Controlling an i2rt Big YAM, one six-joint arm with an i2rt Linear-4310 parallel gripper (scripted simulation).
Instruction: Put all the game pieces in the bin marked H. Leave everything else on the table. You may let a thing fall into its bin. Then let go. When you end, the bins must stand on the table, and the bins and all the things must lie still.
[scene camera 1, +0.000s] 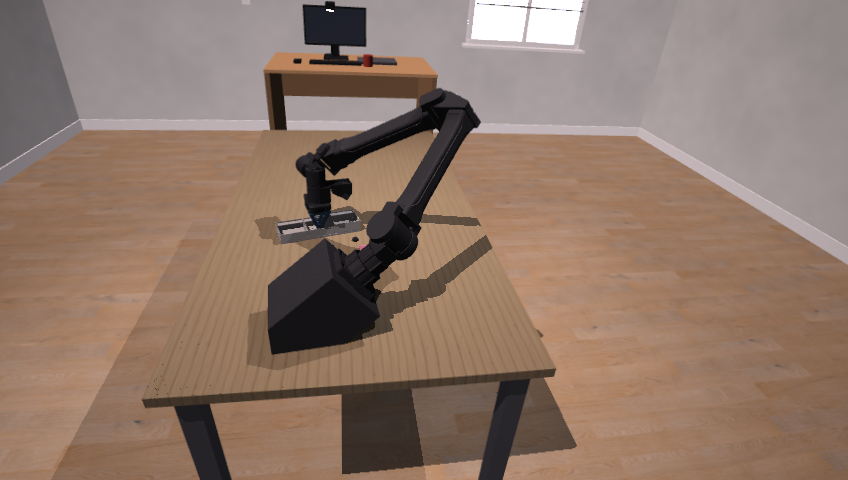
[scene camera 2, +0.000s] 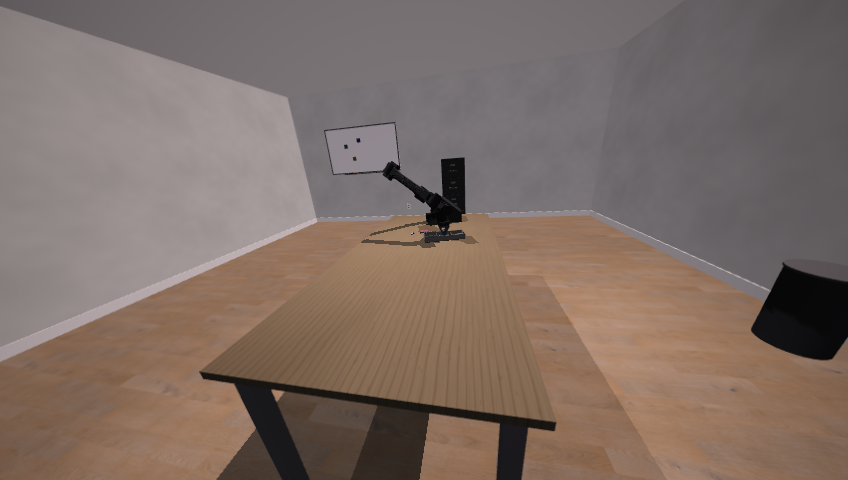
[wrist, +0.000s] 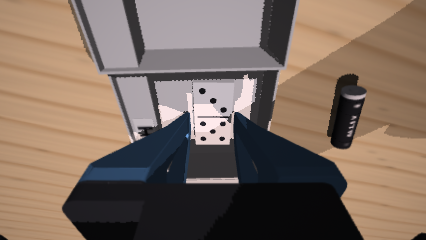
Note:
I see my gripper (wrist: 212, 120), a black battery (wrist: 352, 97) and a white domino (wrist: 213, 97).

